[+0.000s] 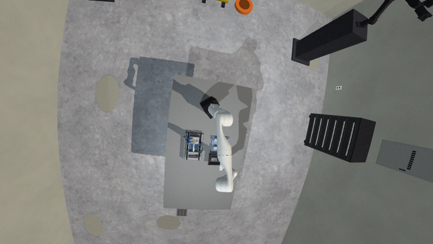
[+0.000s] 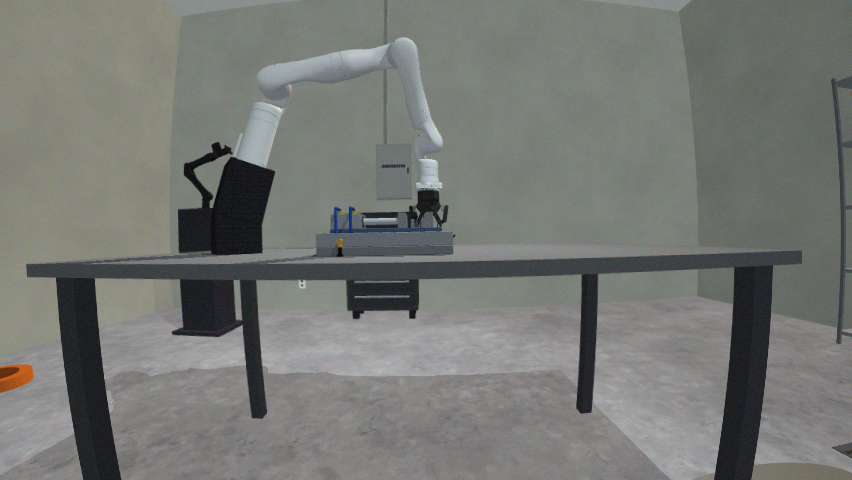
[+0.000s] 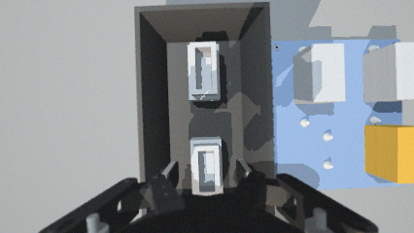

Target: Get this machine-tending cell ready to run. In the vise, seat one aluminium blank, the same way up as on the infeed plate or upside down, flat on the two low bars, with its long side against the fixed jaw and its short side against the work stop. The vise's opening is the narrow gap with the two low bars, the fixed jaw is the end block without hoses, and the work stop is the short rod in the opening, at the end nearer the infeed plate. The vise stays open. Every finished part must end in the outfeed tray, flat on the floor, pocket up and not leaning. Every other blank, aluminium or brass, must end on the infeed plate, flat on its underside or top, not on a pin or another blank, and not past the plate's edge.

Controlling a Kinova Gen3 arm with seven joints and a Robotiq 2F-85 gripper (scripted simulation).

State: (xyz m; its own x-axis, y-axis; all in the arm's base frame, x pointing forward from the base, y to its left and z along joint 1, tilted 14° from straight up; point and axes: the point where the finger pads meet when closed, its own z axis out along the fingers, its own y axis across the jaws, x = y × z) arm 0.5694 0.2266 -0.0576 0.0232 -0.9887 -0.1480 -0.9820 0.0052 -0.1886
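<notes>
Now: hand 220 mm past the brass blank, 10 mm to the left of it and 30 mm above it. The rest, counted from my hand: vise: 110 mm behind, 340 mm to the right, 20 mm below; white rod: 130 mm behind, 340 mm to the right, 20 mm above.
</notes>
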